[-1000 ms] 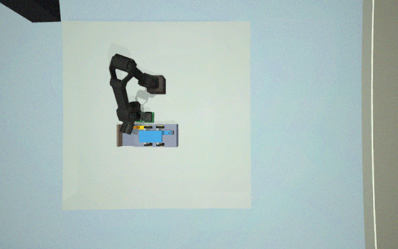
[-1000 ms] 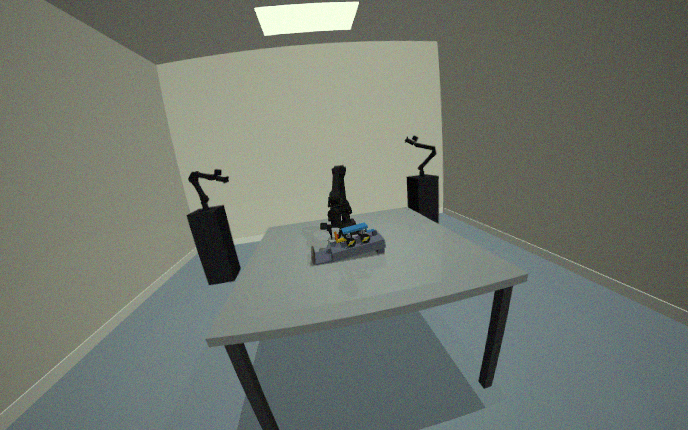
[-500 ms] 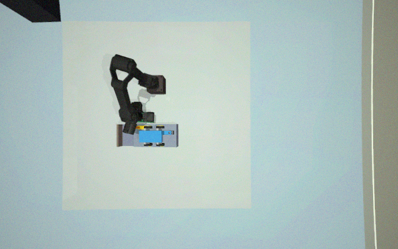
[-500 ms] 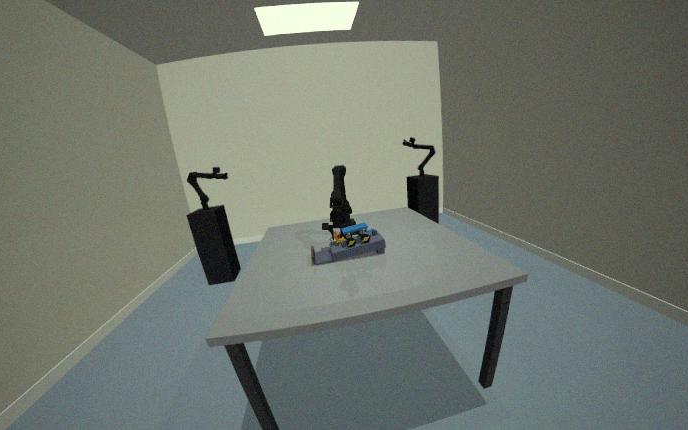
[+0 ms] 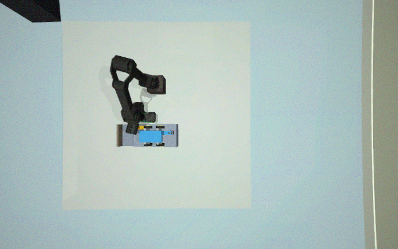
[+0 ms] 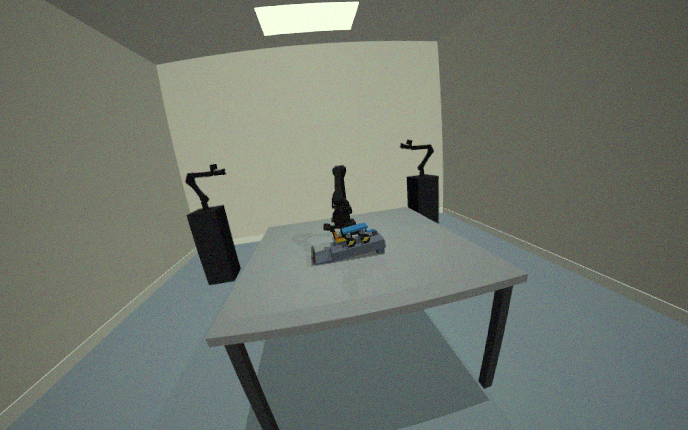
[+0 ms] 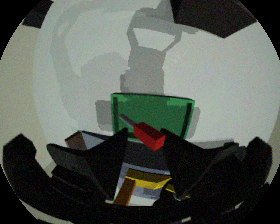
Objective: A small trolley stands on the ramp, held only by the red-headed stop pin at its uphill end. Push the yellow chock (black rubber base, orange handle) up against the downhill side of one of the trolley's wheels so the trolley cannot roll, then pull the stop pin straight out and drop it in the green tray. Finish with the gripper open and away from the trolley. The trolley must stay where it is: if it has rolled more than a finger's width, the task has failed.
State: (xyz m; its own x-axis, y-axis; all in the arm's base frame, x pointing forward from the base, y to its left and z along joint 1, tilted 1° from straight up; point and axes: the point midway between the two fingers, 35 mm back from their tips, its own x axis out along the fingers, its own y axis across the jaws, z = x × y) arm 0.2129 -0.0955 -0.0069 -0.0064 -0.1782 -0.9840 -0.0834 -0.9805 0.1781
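My gripper tip is 10 mm to the left of the red-headed stop pin and 10 mm above it. The rest, counted from my gripper tip: green tray: 10 mm to the left, 50 mm below; then yellow chock: 70 mm ahead, 40 mm above; then grey ramp: 130 mm ahead, 90 mm to the left.
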